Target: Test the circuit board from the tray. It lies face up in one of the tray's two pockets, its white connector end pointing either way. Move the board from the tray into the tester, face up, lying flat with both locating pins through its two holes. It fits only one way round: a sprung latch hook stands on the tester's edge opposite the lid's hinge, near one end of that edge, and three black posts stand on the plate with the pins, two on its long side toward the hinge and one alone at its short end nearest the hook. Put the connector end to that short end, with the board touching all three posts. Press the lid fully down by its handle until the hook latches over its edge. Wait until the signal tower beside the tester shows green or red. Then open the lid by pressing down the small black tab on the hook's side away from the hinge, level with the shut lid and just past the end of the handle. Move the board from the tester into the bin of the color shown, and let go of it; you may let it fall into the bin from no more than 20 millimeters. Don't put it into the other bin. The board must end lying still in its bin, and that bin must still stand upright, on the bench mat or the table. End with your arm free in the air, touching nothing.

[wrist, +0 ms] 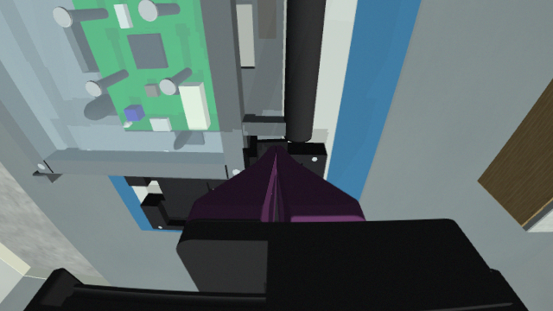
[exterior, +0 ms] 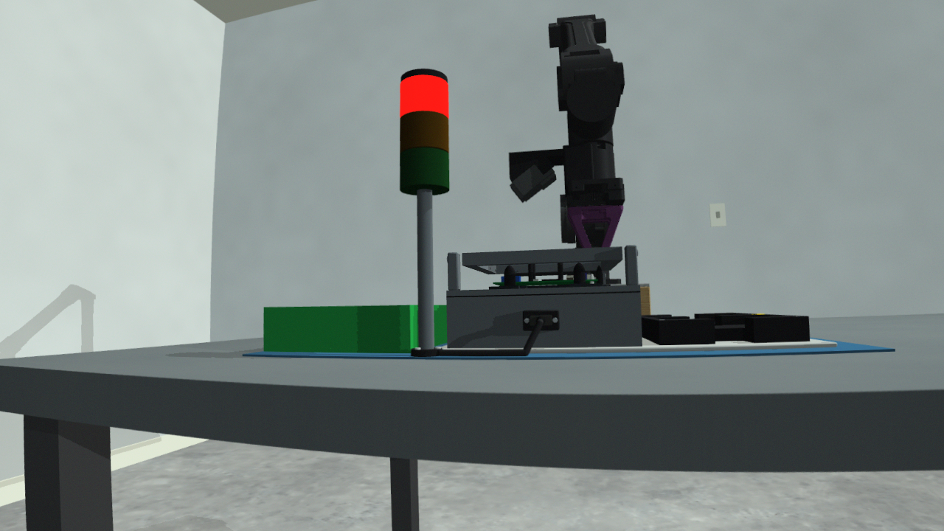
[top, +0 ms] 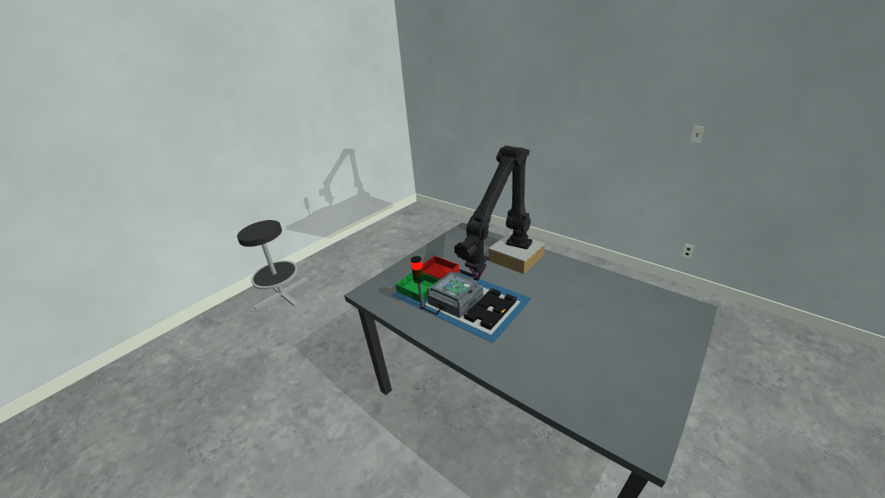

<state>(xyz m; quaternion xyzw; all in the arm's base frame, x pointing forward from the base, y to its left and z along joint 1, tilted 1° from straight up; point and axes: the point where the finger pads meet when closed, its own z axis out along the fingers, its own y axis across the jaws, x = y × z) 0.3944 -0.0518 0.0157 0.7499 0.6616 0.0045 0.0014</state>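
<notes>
My hand is 1 cm short of the black latch hook and 1 cm above it. Also, from my hand: green circuit board (6 cm ahead, 7 cm to the right, 3 cm below); then black tester plate (7 cm ahead, 6 cm to the right, 3 cm below); then clear lid (7 cm ahead, 7 cm to the right, 1 cm below).
</notes>
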